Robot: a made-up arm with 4 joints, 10 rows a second.
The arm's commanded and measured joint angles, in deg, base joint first. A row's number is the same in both.
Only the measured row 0 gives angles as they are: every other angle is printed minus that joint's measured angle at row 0.
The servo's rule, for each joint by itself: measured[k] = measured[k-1] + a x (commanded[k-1-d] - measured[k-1]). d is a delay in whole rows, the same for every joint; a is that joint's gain. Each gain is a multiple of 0.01, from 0.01 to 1. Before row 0 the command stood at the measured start. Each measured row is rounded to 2 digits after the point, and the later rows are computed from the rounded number. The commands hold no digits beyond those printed.
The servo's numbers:
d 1
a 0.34 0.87 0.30 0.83
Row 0, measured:
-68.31, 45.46, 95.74, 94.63
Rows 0 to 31, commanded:
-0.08, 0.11, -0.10, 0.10
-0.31, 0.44, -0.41, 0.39
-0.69, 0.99, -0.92, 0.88
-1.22, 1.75, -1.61, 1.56
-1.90, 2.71, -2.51, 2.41
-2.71, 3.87, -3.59, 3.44
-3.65, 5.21, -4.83, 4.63
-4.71, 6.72, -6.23, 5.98
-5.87, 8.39, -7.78, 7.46
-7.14, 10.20, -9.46, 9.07
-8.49, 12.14, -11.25, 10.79
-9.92, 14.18, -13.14, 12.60
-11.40, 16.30, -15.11, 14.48
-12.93, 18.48, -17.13, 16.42
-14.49, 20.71, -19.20, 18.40
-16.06, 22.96, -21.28, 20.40
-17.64, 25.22, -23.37, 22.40
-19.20, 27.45, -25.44, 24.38
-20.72, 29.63, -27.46, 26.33
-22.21, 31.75, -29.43, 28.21
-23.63, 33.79, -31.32, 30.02
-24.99, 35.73, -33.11, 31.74
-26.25, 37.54, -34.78, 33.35
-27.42, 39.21, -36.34, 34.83
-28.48, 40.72, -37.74, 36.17
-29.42, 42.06, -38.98, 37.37
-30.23, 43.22, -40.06, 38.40
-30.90, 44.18, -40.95, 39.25
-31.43, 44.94, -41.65, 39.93
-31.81, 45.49, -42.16, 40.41
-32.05, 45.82, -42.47, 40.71
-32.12, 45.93, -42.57, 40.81
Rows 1 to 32, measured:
0.00, 0.00, 0.00, 0.00
-0.03, 0.10, -0.03, 0.08
-0.13, 0.40, -0.14, 0.34
-0.32, 0.91, -0.37, 0.79
-0.63, 1.64, -0.74, 1.43
-1.06, 2.57, -1.27, 2.24
-1.62, 3.70, -1.97, 3.24
-2.31, 5.01, -2.83, 4.39
-3.13, 6.50, -3.85, 5.71
-4.06, 8.14, -5.03, 7.16
-5.11, 9.93, -6.36, 8.75
-6.26, 11.85, -7.83, 10.44
-7.50, 13.88, -9.42, 12.23
-8.83, 15.99, -11.13, 14.10
-10.22, 18.16, -12.93, 16.03
-11.67, 20.38, -14.81, 18.00
-13.16, 22.62, -16.75, 19.99
-14.68, 24.88, -18.74, 21.99
-16.22, 27.12, -20.75, 23.97
-17.75, 29.30, -22.76, 25.93
-19.27, 31.43, -24.76, 27.82
-20.75, 33.48, -26.73, 29.65
-22.19, 35.44, -28.64, 31.38
-23.57, 37.27, -30.48, 33.02
-24.88, 38.96, -32.24, 34.52
-26.10, 40.49, -33.89, 35.89
-27.23, 41.86, -35.42, 37.12
-28.25, 43.04, -36.81, 38.18
-29.15, 44.03, -38.05, 39.07
-29.93, 44.82, -39.13, 39.78
-30.57, 45.40, -40.04, 40.30
-31.07, 45.77, -40.77, 40.64

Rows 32 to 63, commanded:
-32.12, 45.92, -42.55, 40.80
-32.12, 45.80, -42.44, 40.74
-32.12, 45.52, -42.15, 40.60
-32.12, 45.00, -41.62, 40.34
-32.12, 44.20, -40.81, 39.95
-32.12, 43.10, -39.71, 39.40
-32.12, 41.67, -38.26, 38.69
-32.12, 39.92, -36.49, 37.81
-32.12, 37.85, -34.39, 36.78
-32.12, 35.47, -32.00, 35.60
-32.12, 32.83, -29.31, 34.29
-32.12, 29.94, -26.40, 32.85
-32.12, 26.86, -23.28, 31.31
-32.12, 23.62, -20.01, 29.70
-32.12, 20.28, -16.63, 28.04
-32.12, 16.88, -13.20, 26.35
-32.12, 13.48, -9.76, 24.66
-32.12, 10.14, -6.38, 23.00
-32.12, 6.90, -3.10, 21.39
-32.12, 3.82, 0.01, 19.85
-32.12, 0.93, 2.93, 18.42
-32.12, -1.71, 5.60, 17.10
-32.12, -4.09, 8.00, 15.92
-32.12, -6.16, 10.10, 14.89
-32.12, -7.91, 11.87, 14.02
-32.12, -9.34, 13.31, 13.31
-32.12, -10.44, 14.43, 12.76
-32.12, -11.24, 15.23, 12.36
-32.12, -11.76, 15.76, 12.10
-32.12, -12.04, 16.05, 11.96
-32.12, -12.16, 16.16, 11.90
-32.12, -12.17, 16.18, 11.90
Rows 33 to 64, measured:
-31.43, 45.91, -41.31, 40.78
-31.66, 45.92, -41.68, 40.80
-31.82, 45.82, -41.91, 40.75
-31.92, 45.56, -41.98, 40.63
-31.99, 45.07, -41.87, 40.39
-32.03, 44.31, -41.55, 40.02
-32.06, 43.26, -41.00, 39.51
-32.08, 41.88, -40.18, 38.83
-32.09, 40.17, -39.07, 37.98
-32.10, 38.15, -37.67, 36.98
-32.11, 35.82, -35.97, 35.83
-32.11, 33.22, -33.97, 34.55
-32.11, 30.37, -31.70, 33.14
-32.11, 27.32, -29.17, 31.62
-32.11, 24.10, -26.42, 30.03
-32.11, 20.78, -23.48, 28.38
-32.11, 17.39, -20.40, 26.70
-32.11, 13.99, -17.21, 25.01
-32.11, 10.64, -13.96, 23.34
-32.11, 7.39, -10.70, 21.72
-32.11, 4.28, -7.49, 20.17
-32.11, 1.37, -4.36, 18.72
-32.11, -1.31, -1.37, 17.38
-32.11, -3.73, 1.44, 16.17
-32.11, -5.84, 4.04, 15.11
-32.11, -7.64, 6.39, 14.21
-32.11, -9.12, 8.47, 13.46
-32.11, -10.27, 10.26, 12.88
-32.11, -11.11, 11.75, 12.45
-32.11, -11.68, 12.95, 12.16
-32.11, -11.99, 13.88, 11.99
-32.11, -12.14, 14.56, 11.92

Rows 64 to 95, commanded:
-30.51, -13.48, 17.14, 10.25
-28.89, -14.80, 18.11, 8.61
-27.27, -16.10, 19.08, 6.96
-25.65, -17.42, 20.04, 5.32
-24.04, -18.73, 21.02, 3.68
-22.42, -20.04, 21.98, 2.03
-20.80, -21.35, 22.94, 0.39
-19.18, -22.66, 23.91, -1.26
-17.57, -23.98, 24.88, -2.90
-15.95, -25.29, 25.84, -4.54
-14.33, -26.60, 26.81, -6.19
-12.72, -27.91, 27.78, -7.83
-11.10, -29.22, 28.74, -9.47
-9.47, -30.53, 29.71, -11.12
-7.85, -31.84, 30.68, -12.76
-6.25, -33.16, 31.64, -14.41
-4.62, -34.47, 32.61, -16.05
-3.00, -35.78, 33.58, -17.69
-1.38, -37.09, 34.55, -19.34
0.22, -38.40, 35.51, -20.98
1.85, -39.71, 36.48, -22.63
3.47, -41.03, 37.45, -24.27
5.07, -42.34, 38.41, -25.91
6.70, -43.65, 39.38, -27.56
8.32, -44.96, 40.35, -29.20
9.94, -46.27, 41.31, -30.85
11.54, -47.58, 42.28, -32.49
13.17, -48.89, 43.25, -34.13
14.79, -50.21, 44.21, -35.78
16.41, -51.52, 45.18, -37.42
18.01, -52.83, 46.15, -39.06
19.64, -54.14, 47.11, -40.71
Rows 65 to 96, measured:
-32.11, -12.17, 15.05, 11.90
-31.57, -13.31, 15.68, 10.53
-30.66, -14.61, 16.41, 8.94
-29.51, -15.91, 17.21, 7.30
-28.20, -17.22, 18.06, 5.66
-26.79, -18.53, 18.95, 4.02
-25.30, -19.84, 19.86, 2.37
-23.77, -21.15, 20.78, 0.73
-22.21, -22.46, 21.72, -0.92
-20.63, -23.78, 22.67, -2.56
-19.04, -25.09, 23.62, -4.20
-17.44, -26.40, 24.58, -5.85
-15.84, -27.71, 25.54, -7.49
-14.23, -29.02, 26.50, -9.13
-12.61, -30.33, 27.46, -10.78
-10.99, -31.64, 28.43, -12.42
-9.38, -32.96, 29.39, -14.07
-7.76, -34.27, 30.36, -15.71
-6.14, -35.58, 31.33, -17.35
-4.52, -36.89, 32.30, -19.00
-2.91, -38.20, 33.26, -20.64
-1.29, -39.51, 34.23, -22.29
0.33, -40.83, 35.20, -23.93
1.94, -42.14, 36.16, -25.57
3.56, -43.45, 37.13, -27.22
5.18, -44.76, 38.10, -28.86
6.80, -46.07, 39.06, -30.51
8.41, -47.38, 40.03, -32.15
10.03, -48.69, 41.00, -33.79
11.65, -50.01, 41.96, -35.44
13.27, -51.32, 42.93, -37.08
14.88, -52.63, 43.90, -38.72

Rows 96 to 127, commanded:
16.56, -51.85, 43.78, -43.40
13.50, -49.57, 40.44, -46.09
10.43, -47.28, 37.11, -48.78
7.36, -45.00, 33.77, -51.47
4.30, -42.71, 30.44, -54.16
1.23, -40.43, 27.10, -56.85
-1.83, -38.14, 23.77, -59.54
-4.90, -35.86, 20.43, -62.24
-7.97, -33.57, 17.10, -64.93
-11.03, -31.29, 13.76, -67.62
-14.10, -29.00, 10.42, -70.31
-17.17, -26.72, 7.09, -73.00
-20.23, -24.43, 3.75, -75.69
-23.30, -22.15, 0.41, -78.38
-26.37, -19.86, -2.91, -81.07
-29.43, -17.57, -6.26, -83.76
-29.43, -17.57, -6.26, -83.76
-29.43, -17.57, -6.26, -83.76
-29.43, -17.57, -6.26, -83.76
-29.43, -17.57, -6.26, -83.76
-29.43, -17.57, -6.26, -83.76
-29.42, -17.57, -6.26, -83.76
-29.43, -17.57, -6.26, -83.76
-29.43, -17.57, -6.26, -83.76
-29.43, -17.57, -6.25, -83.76
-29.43, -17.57, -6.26, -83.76
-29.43, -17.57, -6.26, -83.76
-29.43, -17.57, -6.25, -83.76
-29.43, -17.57, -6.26, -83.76
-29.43, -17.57, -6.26, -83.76
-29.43, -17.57, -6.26, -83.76
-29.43, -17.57, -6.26, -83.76
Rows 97 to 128, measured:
16.50, -53.94, 44.86, -40.37
16.52, -52.12, 44.54, -42.88
15.49, -49.90, 43.31, -45.54
13.77, -47.62, 41.45, -48.23
11.59, -45.34, 39.15, -50.92
9.11, -43.05, 36.54, -53.61
6.43, -40.77, 33.71, -56.30
3.62, -38.48, 30.73, -58.99
0.72, -36.20, 27.64, -61.69
-2.23, -33.91, 24.48, -64.38
-5.22, -31.63, 21.26, -67.07
-8.24, -29.34, 18.01, -69.76
-11.28, -27.06, 14.73, -72.45
-14.32, -24.77, 11.44, -75.14
-17.37, -22.49, 8.13, -77.83
-20.43, -20.20, 4.82, -80.52
-23.49, -17.91, 1.50, -83.21
-25.51, -17.61, -0.83, -83.67
-26.84, -17.58, -2.46, -83.74
-27.72, -17.57, -3.60, -83.76
-28.30, -17.57, -4.40, -83.76
-28.68, -17.57, -4.96, -83.76
-28.93, -17.57, -5.35, -83.76
-29.10, -17.57, -5.62, -83.76
-29.21, -17.57, -5.81, -83.76
-29.28, -17.57, -5.94, -83.76
-29.33, -17.57, -6.04, -83.76
-29.36, -17.57, -6.11, -83.76
-29.38, -17.57, -6.15, -83.76
-29.40, -17.57, -6.18, -83.76
-29.41, -17.57, -6.20, -83.76
-29.42, -17.57, -6.22, -83.76

